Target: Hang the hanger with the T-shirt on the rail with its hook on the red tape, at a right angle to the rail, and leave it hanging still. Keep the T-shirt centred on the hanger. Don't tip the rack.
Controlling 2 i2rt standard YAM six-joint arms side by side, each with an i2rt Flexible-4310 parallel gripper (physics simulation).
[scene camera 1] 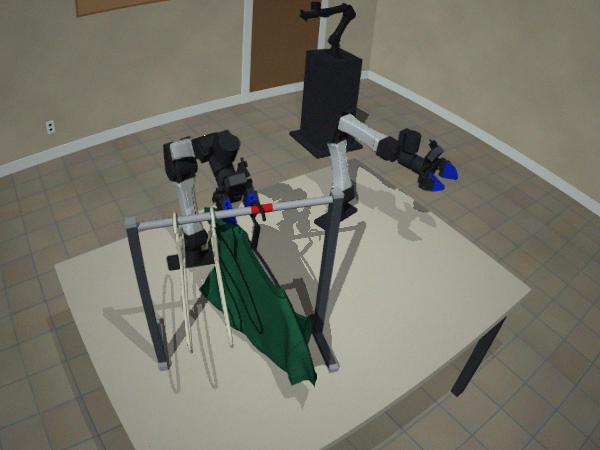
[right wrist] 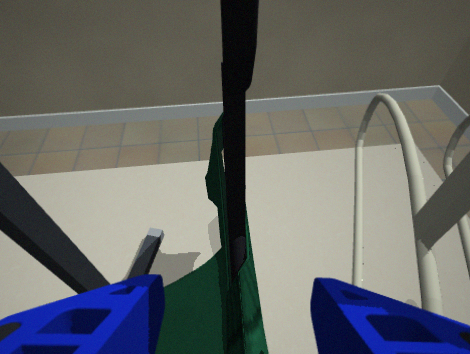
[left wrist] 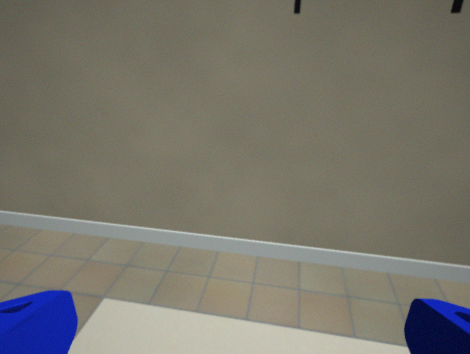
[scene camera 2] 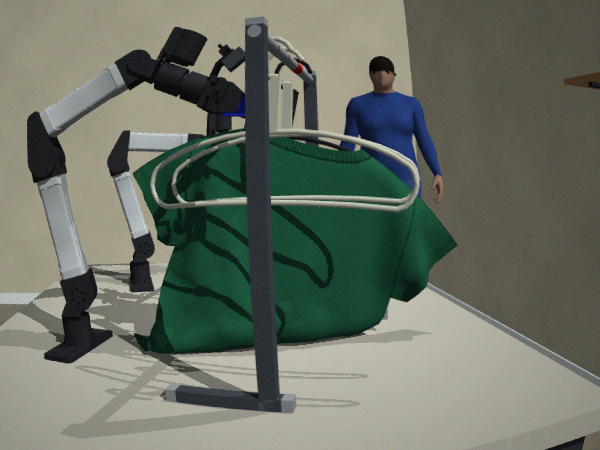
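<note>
The dark hanger (scene camera 1: 263, 216) (scene camera 2: 327, 143) (right wrist: 235, 165) has its hook over the red tape (scene camera 1: 261, 208) (scene camera 2: 299, 68) on the rail (scene camera 1: 302, 204), crossing the rail. The green T-shirt (scene camera 1: 270, 310) (scene camera 2: 345, 240) (right wrist: 195, 310) hangs on it, its hem low by the table top; it shows nearly edge-on in the right wrist view. Whether it is centred on the hanger I cannot tell. My right gripper (scene camera 1: 242, 212) (right wrist: 237, 290) is open behind the rail, with the hanger's dark neck between its spread fingers. My left gripper (scene camera 1: 441, 180) (left wrist: 239, 309) is open and empty, away from the rack.
Two cream hangers (scene camera 1: 184, 290) (scene camera 1: 221, 285) hang on the rail on one side of the shirt; one cream hanger (right wrist: 410, 165) shows in the right wrist view. Rack posts (scene camera 1: 327, 270) (scene camera 1: 145, 295) (scene camera 2: 260, 225) stand at both rail ends. A person (scene camera 2: 385, 120) stands beyond the table.
</note>
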